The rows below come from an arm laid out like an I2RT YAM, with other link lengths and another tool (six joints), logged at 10 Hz.
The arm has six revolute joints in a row. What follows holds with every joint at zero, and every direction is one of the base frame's. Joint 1 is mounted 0.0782 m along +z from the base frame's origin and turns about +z. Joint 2 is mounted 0.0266 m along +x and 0.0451 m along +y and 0.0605 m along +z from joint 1 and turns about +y. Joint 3 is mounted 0.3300 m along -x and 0.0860 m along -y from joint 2 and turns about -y. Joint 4 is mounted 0.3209 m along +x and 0.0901 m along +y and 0.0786 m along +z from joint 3 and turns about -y. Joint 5 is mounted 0.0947 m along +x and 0.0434 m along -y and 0.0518 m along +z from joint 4 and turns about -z. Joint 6 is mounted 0.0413 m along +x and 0.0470 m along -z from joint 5 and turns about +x. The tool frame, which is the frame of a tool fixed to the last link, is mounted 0.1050 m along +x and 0.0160 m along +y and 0.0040 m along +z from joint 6; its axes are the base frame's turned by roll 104.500, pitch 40.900 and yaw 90.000 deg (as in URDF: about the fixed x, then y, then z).
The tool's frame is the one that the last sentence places.
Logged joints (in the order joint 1, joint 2, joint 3, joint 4, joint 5, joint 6), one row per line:
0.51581 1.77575 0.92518 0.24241 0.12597 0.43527
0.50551 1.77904 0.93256 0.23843 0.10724 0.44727
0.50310 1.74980 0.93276 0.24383 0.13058 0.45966
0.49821 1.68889 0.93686 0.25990 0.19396 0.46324
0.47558 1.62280 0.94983 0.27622 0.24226 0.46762
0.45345 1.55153 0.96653 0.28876 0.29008 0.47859
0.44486 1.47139 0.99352 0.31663 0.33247 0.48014
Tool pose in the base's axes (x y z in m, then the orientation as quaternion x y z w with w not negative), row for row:
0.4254 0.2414 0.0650 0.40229 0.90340 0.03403 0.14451
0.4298 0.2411 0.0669 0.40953 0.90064 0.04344 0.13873
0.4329 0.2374 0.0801 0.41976 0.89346 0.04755 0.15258
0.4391 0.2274 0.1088 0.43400 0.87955 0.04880 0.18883
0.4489 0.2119 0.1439 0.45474 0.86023 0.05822 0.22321
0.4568 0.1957 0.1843 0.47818 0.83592 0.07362 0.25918
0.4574 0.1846 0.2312 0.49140 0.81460 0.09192 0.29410
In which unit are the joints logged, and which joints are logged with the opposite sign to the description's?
The joints are logged in radians. Opposite sign: joint 4.
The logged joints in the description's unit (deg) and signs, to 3 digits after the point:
29.554 101.743 53.009 -13.889 7.218 24.939
28.964 101.931 53.432 -13.661 6.144 25.627
28.826 100.256 53.443 -13.970 7.482 26.337
28.545 96.766 53.678 -14.891 11.113 26.542
27.249 92.980 54.421 -15.826 13.880 26.793
25.981 88.896 55.378 -16.545 16.620 27.421
25.489 84.304 56.925 -18.142 19.049 27.510

